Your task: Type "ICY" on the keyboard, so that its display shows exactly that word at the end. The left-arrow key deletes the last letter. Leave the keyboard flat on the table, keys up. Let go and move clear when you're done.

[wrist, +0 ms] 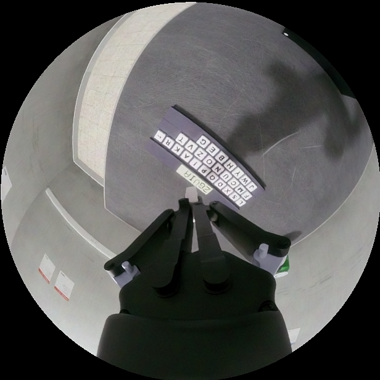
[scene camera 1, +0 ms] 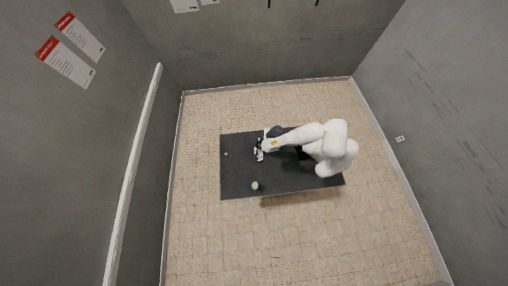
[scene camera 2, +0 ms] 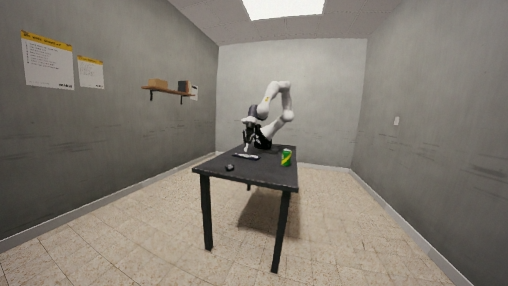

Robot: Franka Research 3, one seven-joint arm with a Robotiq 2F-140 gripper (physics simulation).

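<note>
The keyboard (scene camera 1: 259, 156) (scene camera 2: 247, 157) (wrist: 174, 119) lies flat on the table, keys up. In the wrist view its letters are upside down. The I key (wrist: 195, 163), the C key (wrist: 232, 181), the Y key (wrist: 237, 171) and the left-arrow key (wrist: 159, 135) are uncovered. The pale display (wrist: 188, 176) shows several letters, seemingly "ZGUIA", though some are hard to read. My gripper (scene camera 2: 246, 149) (wrist: 192, 194) is shut and empty. Its pale fingertips appear beside the display, near its lower edge in the wrist view, away from the keys. Scene camera 2 shows them just above the keyboard.
A green can (scene camera 1: 255, 185) (scene camera 2: 286, 157) (wrist: 283, 267) stands near one long edge of the dark table (scene camera 1: 235, 177) (scene camera 2: 260, 171) (wrist: 150, 80). A small dark object (scene camera 1: 226, 154) (scene camera 2: 229, 167), like a mouse, lies near the table end away from the arm base.
</note>
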